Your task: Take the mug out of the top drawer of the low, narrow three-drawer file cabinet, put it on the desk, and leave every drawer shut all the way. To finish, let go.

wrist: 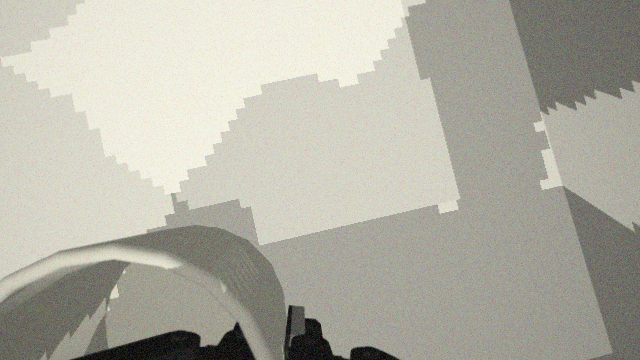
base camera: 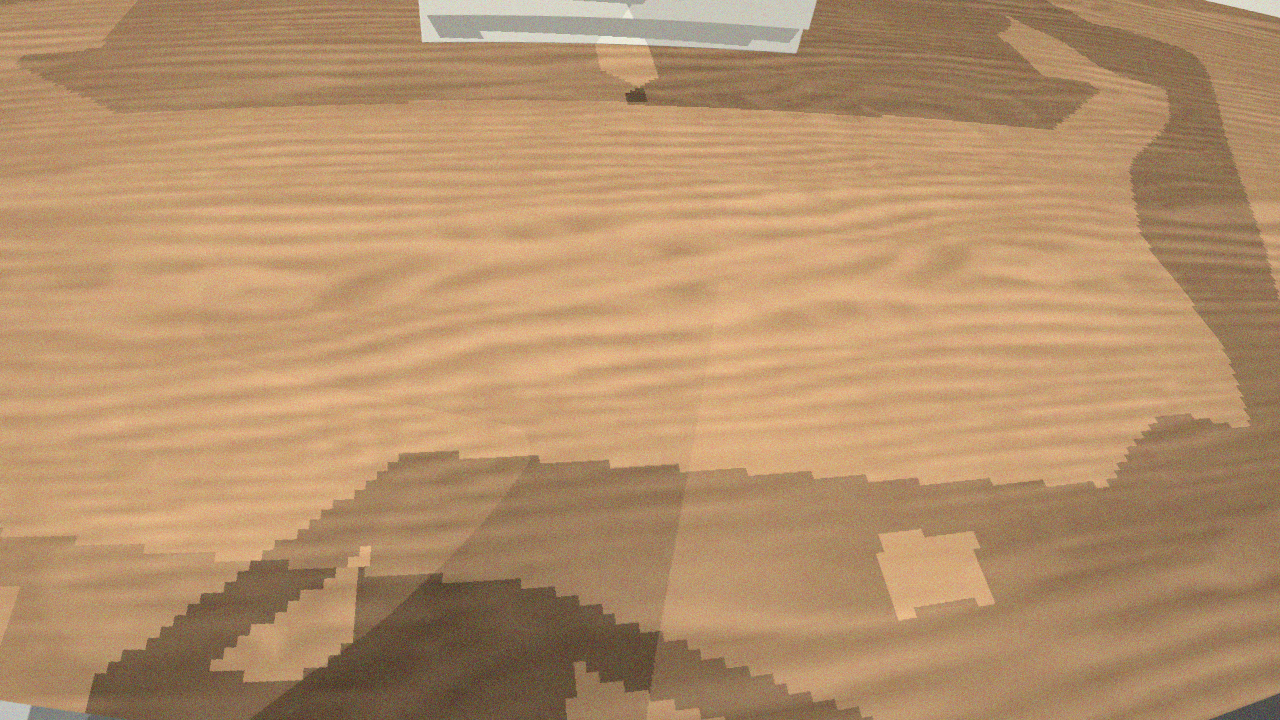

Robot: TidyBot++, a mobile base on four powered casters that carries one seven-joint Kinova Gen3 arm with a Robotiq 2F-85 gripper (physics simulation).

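Frame: origin at the arm's base, x back, y right, z up, level; centimetres.
Seen in the pictures: gripper, between the fingertips: [wrist: 279, 327].
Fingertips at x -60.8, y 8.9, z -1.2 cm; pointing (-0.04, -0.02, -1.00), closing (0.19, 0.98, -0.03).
Note:
Pixels of each thing's top centre, then the offset from my fingertips to it. "spot": a spot on its surface instead. Level surfaces: height alone.
- pale grey mug, a spot on its surface: [wrist: 240, 255] spot: dx -3.5, dy -0.8, dz +3.4 cm
- drawer's pale floor, a spot on its surface: [wrist: 350, 150] spot: dx -7.6, dy +3.9, dz -1.2 cm
- wooden floor, height of its surface: dz -38.4 cm
- small dark spot, a spot on its surface: [base camera: 636, 94] spot: dx -14.7, dy -4.7, dz -38.4 cm
The pale grey mug [wrist: 240, 255] shows at the lower left of the wrist view, its mouth facing the camera, standing in the open drawer. The drawer's pale floor [wrist: 350, 150] is crossed by shadows, and its side wall [wrist: 595, 260] is at the right. My gripper [wrist: 279, 327] is shut on the mug's wall, one black finger inside the rim and the other outside. The mug's lower left part and handle are out of view. The lower edge of the white cabinet [base camera: 617, 28] shows at the top of the base view. The desk does not show.
A wooden floor [base camera: 626, 268] lies in front of the cabinet in the base view, crossed by shadows. A small dark spot [base camera: 636, 94] shows on the floor just before the cabinet. Pale edges show at the top right and bottom corners.

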